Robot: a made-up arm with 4 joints.
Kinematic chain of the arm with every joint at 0, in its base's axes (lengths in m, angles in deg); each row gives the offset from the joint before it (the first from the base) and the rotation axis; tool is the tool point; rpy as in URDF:
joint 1: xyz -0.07 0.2 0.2 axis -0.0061 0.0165 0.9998
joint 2: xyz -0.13 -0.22 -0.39 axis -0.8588 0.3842 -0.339
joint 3: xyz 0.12 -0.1 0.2 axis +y
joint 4: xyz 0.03 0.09 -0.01 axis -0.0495 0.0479 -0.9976
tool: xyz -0.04 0.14 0.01 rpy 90 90 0
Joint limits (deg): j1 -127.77..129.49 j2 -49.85..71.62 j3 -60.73..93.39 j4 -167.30..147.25
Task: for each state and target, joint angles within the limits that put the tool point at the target. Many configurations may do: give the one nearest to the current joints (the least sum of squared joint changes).
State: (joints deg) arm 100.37 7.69 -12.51 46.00
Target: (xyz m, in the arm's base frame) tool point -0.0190 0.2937 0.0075
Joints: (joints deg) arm 108.02 5.90 -18.49 34.92
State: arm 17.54 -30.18 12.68 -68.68
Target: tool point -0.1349 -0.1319 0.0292
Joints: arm 16.20 -26.20 17.21 -65.68
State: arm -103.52 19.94 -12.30 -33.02
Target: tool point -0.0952 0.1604 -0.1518
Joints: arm -73.81 61.00 13.54 -31.40
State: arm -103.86 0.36 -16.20 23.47
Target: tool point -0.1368 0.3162 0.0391
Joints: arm -127.77 -14.22 2.94 -0.56
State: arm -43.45 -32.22 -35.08 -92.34
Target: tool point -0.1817 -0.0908 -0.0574
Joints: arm -0.76 -10.45 -30.77 -90.78
